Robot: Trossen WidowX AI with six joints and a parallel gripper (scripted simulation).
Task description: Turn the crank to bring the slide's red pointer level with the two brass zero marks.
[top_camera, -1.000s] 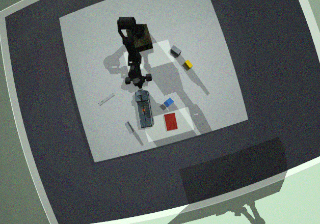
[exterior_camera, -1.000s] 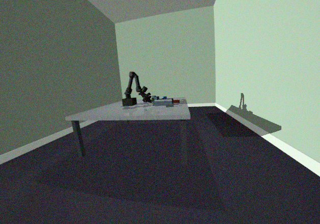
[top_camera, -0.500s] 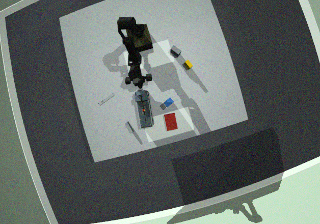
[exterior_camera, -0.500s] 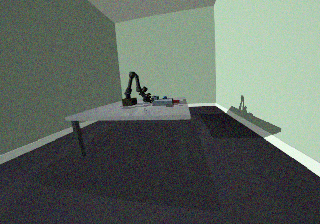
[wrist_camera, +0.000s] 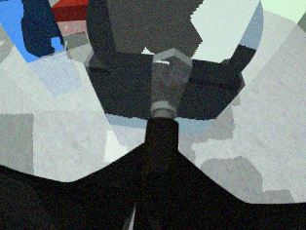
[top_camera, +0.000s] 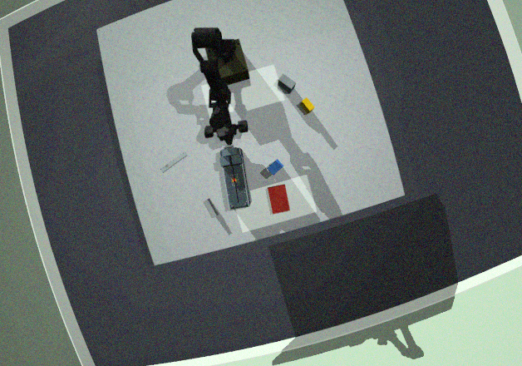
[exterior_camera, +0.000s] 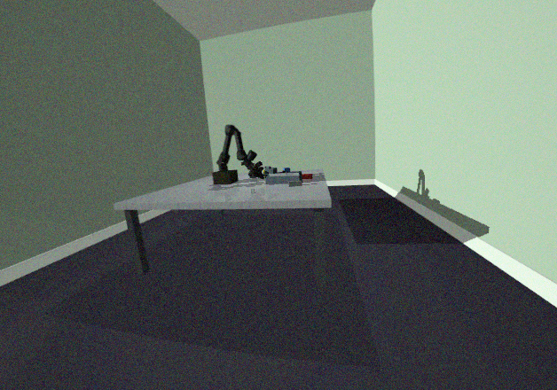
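My gripper tip is now 3 cm below the crank handle and 2 cm past it. Round my gripper tip: red pointer 16 cm ahead, 5 cm above, 4 cm to the right; blue block 18 cm ahead, 15 cm to the left, 1 cm above; pale strip 29 cm to the right, 3 cm below, 3 cm behind.
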